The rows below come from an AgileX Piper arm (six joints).
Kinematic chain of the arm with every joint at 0, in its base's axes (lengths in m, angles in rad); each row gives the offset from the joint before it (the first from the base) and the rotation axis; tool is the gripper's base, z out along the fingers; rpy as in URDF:
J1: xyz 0 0 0.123 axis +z
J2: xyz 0 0 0 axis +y
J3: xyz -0.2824 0 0.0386 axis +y
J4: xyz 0.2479 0 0.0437 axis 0.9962 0 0.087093
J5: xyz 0 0 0 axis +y
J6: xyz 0.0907 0 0.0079 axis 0.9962 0 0.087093
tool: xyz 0 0 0 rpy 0 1.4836 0
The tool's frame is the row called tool.
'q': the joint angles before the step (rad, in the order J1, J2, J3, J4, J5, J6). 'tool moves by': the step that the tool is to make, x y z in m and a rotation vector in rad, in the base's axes. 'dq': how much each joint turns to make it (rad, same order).
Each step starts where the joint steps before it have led.
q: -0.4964 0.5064 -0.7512 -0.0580 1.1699 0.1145
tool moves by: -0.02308 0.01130 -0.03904 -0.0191 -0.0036 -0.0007
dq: 0.0000 -0.1715 0.1646 -0.0128 -0.0057 -0.0043
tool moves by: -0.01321 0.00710 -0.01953 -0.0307 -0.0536 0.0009
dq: 0.0002 -0.1270 0.0841 -0.0012 -0.0189 0.0002
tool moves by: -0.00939 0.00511 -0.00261 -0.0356 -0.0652 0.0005
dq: -0.0001 -0.0827 0.0154 0.0001 -0.0071 -0.0002
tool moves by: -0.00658 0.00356 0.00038 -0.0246 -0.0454 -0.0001
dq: -0.0001 -0.0517 0.0000 0.0000 0.0000 0.0000
